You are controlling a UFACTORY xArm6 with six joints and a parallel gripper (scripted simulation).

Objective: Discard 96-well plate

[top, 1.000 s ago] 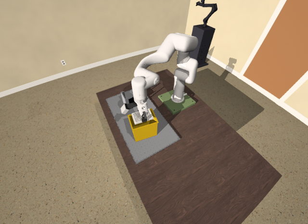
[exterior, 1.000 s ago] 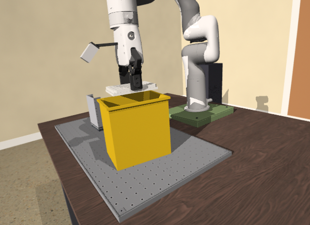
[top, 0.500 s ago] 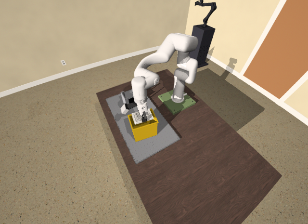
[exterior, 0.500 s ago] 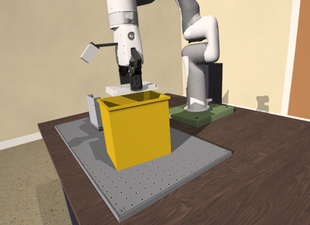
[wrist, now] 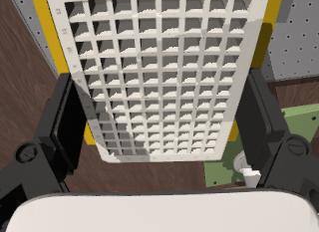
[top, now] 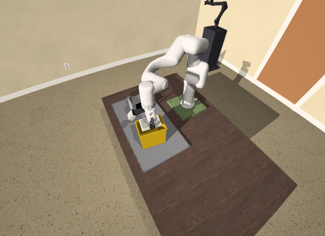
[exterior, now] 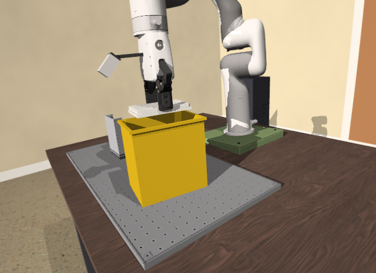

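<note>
Right now the white 96-well plate is 1 cm below my hand. The rest, counted from my hand: yellow plastics bin W1: 13 cm below.
</note>
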